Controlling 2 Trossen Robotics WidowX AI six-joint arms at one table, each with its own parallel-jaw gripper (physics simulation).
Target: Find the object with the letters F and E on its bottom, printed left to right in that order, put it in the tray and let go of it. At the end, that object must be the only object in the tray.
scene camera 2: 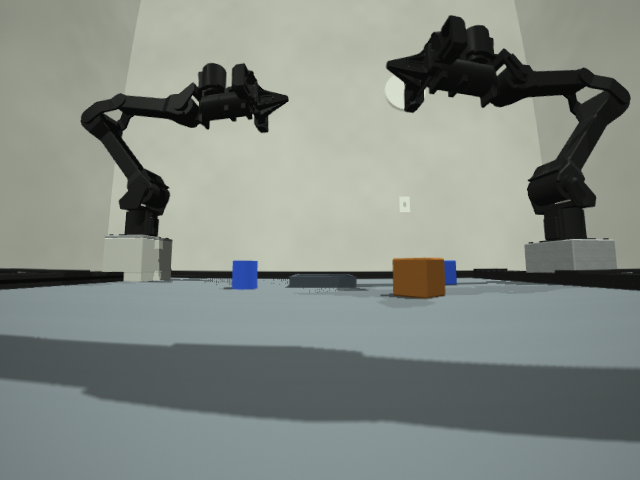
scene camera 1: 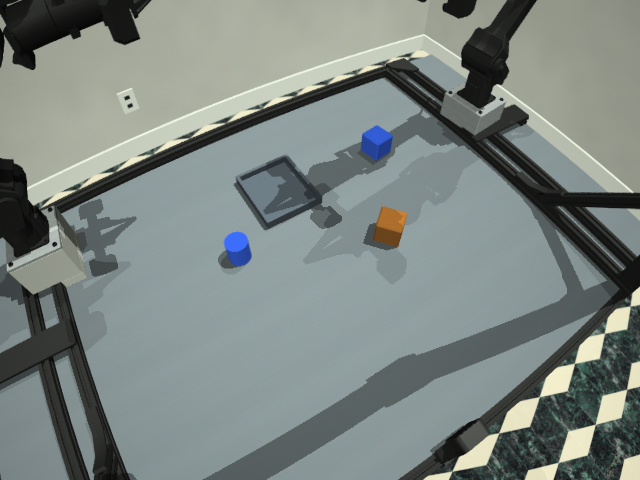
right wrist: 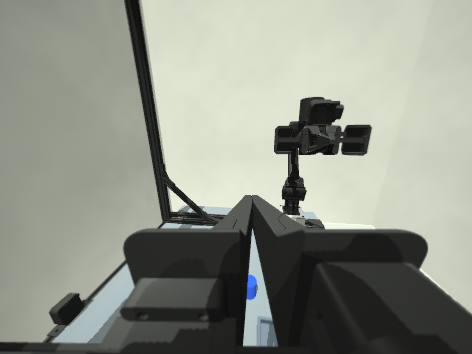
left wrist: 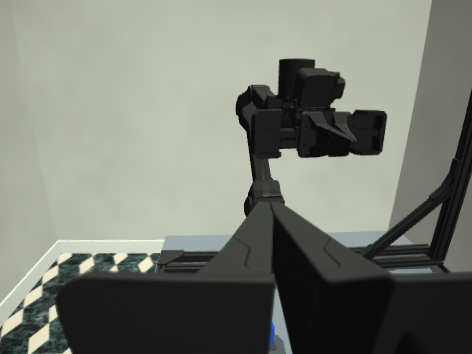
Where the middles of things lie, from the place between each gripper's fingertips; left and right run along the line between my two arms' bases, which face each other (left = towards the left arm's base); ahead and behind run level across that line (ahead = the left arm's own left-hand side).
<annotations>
Right now my left hand is 4 cm past the tray [scene camera 1: 278, 190], 9 cm to the left of it and 41 cm above it. From my left hand the other things lie so: orange cube [scene camera 2: 424, 278] 21 cm behind, 22 cm to the right, 40 cm below; then blue cylinder [scene camera 1: 236, 244] 14 cm behind, 3 cm to the left, 40 cm below.
My right gripper is now 110 mm past the orange cube, 10 mm to the left of it and 380 mm above it. The rest, counted from my right hand: tray (60 mm ahead, 130 mm to the left, 390 mm below); then blue cylinder (40 mm behind, 240 mm to the left, 380 mm below).
</annotations>
